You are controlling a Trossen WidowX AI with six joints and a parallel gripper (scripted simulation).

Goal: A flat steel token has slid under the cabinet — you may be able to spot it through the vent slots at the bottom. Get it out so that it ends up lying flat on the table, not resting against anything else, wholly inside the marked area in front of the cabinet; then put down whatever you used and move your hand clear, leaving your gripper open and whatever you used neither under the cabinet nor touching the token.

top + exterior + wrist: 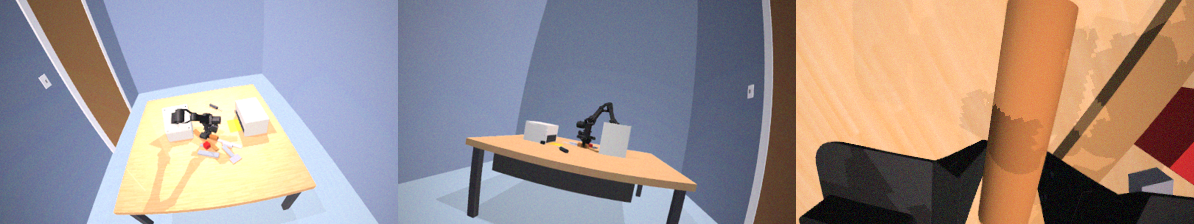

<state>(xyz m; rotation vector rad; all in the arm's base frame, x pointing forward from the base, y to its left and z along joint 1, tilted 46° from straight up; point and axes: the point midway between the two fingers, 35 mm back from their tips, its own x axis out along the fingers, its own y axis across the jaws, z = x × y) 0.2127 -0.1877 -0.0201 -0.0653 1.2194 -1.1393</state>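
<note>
My gripper tip is now 90 mm to the left of the red cube, 40 mm past it and 10 mm below it. Also, from my gripper tip: grey bar 160 mm to the right, 50 mm behind; t-shaped tool 220 mm to the right, 110 mm ahead; wooden stick 40 mm behind, 10 mm to the right.
</note>
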